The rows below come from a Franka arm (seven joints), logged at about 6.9 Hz.
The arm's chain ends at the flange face. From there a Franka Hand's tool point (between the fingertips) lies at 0.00 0.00 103.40 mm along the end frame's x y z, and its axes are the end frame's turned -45 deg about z.
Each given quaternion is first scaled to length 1.
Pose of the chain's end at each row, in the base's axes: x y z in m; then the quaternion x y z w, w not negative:
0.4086 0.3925 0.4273 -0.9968 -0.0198 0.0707 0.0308
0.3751 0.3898 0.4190 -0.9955 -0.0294 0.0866 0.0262
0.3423 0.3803 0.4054 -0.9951 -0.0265 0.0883 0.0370
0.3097 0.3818 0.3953 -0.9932 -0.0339 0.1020 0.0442
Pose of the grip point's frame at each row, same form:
0.3939 0.3986 0.3251 -0.9134 -0.3998 0.0535 0.0555
0.3571 0.3947 0.3173 -0.9084 -0.4081 0.0700 0.0573
0.3239 0.3874 0.3039 -0.9092 -0.4053 0.0674 0.0680
0.2884 0.3902 0.2945 -0.9046 -0.4114 0.0773 0.0799

